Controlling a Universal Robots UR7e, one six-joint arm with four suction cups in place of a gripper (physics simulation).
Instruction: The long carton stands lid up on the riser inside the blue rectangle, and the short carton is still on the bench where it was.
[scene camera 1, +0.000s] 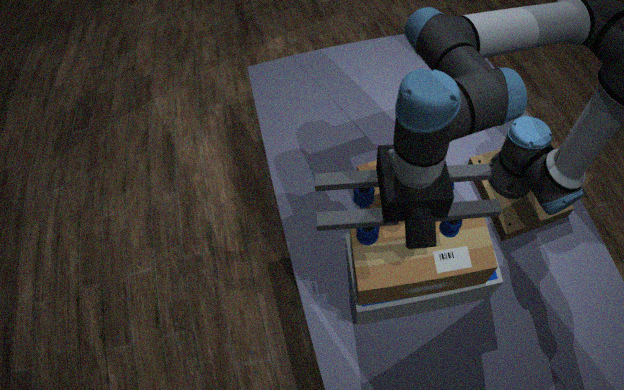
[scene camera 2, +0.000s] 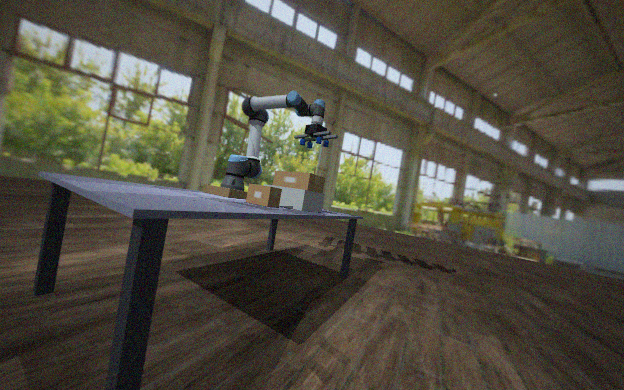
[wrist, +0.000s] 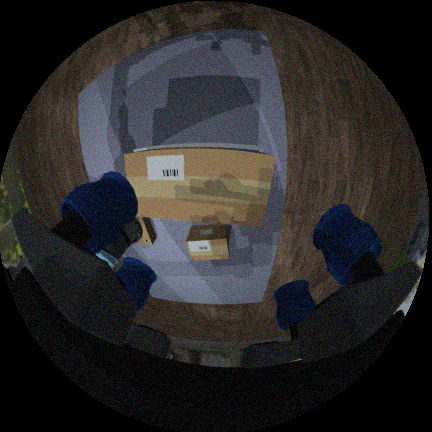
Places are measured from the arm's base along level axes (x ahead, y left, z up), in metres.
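Where they show: hand, tool point: (scene camera 2: 313, 145) (wrist: 221, 260); arm's base, link origin: (scene camera 1: 509, 176) (scene camera 2: 232, 189) (wrist: 128, 226).
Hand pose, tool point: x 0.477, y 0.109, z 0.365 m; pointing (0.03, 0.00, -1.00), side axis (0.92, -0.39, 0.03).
Note:
Each offset is from my tool point to the top centre of the thing. "pt": to the spot under its first point. Level surfaces: height alone.
The long carton @(dx -0.066, dy +0.004, dz -0.194 m) (scene camera 1: 390, 276) (scene camera 2: 300, 180) (wrist: 215, 170) lies flat on the grey riser @(dx -0.088, dy -0.001, dz -0.297 m) (scene camera 1: 425, 306) (scene camera 2: 306, 200), with its tape seam and a barcode label upward. Parts of the blue rectangle @(pt dx -0.210, dy +0.124, dz -0.296 m) (scene camera 1: 492, 276) show at the carton's near edge and near right corner; the carton hides most of it. The short carton @(dx -0.138, dy -0.264, dz -0.314 m) (scene camera 1: 367, 166) (scene camera 2: 263, 195) (wrist: 210, 253) stands on the bench @(dz -0.417 m) (scene camera 1: 310, 90) (scene camera 2: 100, 191) beside the riser, mostly hidden behind the gripper in scene camera 1. My gripper (scene camera 1: 409, 212) (scene camera 2: 314, 142) (wrist: 220, 260) is open, its four blue cups holding nothing, clearly above the long carton.
The arm's base stands on a wooden block (scene camera 1: 510, 216) (scene camera 2: 215, 190) (wrist: 148, 235) on the bench, near both cartons. The bench's long edge runs close beside the riser, with wood floor (scene camera 1: 150, 200) (wrist: 340, 125) beyond it. Arm shadows fall across the bench.

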